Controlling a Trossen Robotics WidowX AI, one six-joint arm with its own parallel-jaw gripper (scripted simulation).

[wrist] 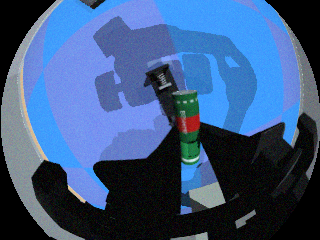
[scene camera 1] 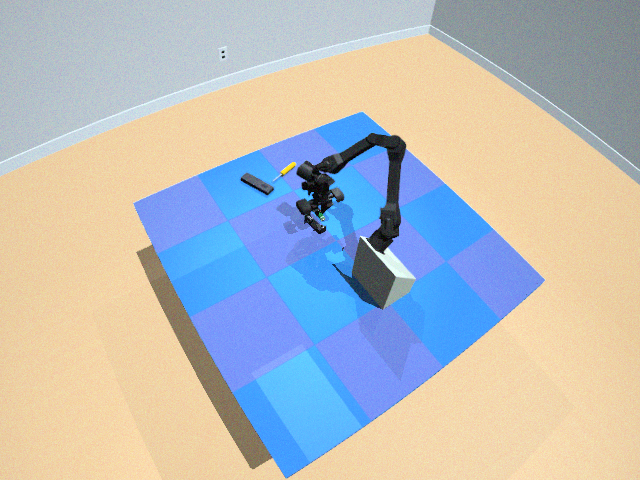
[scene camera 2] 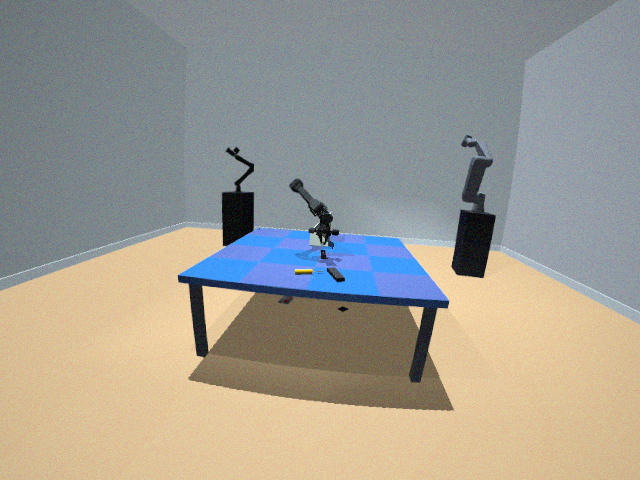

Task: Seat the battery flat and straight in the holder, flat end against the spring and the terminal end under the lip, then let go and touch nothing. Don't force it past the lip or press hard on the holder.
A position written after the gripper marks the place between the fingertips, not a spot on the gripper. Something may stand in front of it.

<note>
The gripper (scene camera 1: pixel 319 214) carries a battery (wrist: pixel 186 107).
The gripper is seen too in the wrist view (wrist: pixel 187 128).
</note>
